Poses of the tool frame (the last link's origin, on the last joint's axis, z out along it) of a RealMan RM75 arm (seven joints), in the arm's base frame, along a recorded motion.
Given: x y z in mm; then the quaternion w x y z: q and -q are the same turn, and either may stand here.
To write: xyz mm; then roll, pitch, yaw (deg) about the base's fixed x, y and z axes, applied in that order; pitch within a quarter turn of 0, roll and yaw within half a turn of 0. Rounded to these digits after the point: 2 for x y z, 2 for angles.
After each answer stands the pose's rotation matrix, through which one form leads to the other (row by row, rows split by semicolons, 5 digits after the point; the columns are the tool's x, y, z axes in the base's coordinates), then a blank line. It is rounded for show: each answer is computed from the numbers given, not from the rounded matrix.
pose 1, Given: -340.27 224.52 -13.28 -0.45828 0.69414 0.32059 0.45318
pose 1, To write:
-340.27 224.52 -13.28 -116.08 -67.37 4.43
0.38370 0.86043 0.33530; 0.02970 -0.37440 0.92679; 0.92298 -0.34565 -0.16922

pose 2, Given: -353.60 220.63 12.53 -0.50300 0.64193 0.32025 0.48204
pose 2, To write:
-353.60 220.63 12.53 -94.96 -70.23 -12.60
0.33016 0.89608 0.29670; -0.07378 -0.28887 0.95452; 0.94104 -0.33703 -0.02926

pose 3, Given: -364.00 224.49 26.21 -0.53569 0.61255 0.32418 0.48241
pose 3, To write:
-364.00 224.49 26.21 -83.46 -69.77 -20.25
0.32437 0.91400 0.24368; -0.11969 -0.21588 0.96906; 0.93833 -0.34350 0.03937

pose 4, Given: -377.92 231.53 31.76 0.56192 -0.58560 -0.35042 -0.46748
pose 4, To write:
-377.92 231.53 31.76 -78.28 -70.27 -19.91
0.31735 0.93577 0.15369; -0.11496 -0.12292 0.98574; 0.94132 -0.33049 0.06857

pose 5, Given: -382.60 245.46 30.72 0.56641 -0.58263 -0.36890 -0.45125
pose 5, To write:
-382.60 245.46 30.72 -81.50 -70.69 -14.23
0.32057 0.94106 0.10793; -0.08132 -0.08618 0.99296; 0.94373 -0.32709 0.04890

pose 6, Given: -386.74 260.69 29.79 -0.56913 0.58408 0.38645 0.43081
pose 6, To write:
-386.74 260.69 29.79 -86.72 -70.59 -6.73
0.33012 0.94181 0.06337; -0.03894 -0.05349 0.99781; 0.94314 -0.33186 0.01901

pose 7, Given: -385.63 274.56 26.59 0.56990 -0.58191 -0.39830 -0.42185
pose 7, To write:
-385.63 274.56 26.59 -89.04 -70.90 -3.03
0.32680 0.94437 0.03697; -0.01728 -0.03315 0.99930; 0.94493 -0.32721 0.00548

